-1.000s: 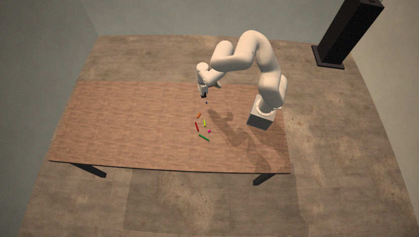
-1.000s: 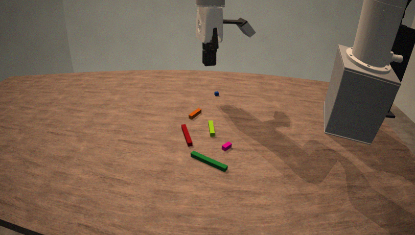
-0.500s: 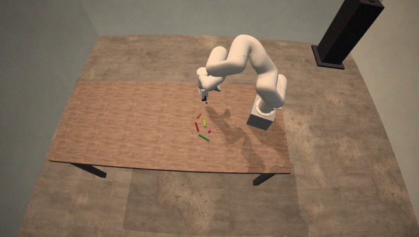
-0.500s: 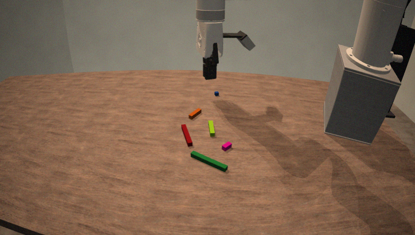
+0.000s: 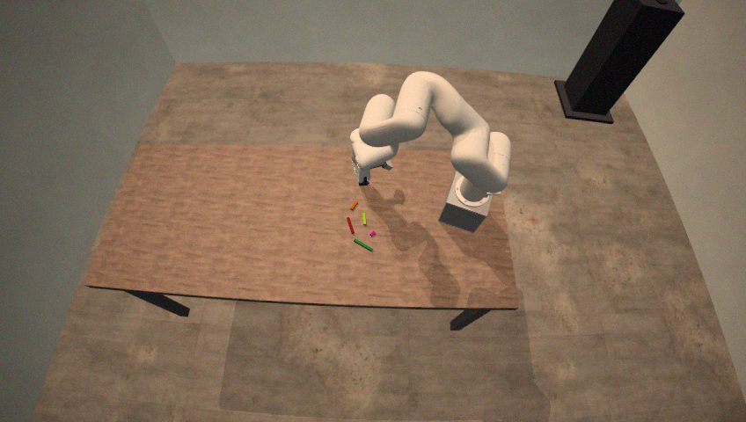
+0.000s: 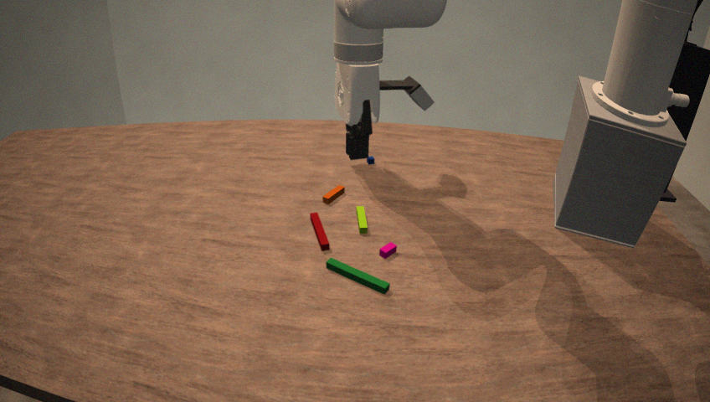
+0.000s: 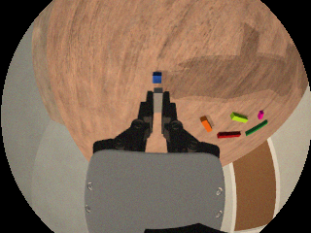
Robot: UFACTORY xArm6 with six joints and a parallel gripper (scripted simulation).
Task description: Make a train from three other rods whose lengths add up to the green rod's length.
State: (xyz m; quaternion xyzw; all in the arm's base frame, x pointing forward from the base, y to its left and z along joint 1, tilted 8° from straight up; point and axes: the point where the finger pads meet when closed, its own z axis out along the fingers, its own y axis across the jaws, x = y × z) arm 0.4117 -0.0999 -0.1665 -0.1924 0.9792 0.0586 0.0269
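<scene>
My hand is 2 cm above the grey rod. From my hand the other things lie so: small blue rod (2 cm behind, 1 cm to the right, 3 cm below); orange rod (2 cm ahead, 10 cm to the left, 3 cm below); lime rod (2 cm behind, 16 cm to the left, 3 cm below).
</scene>
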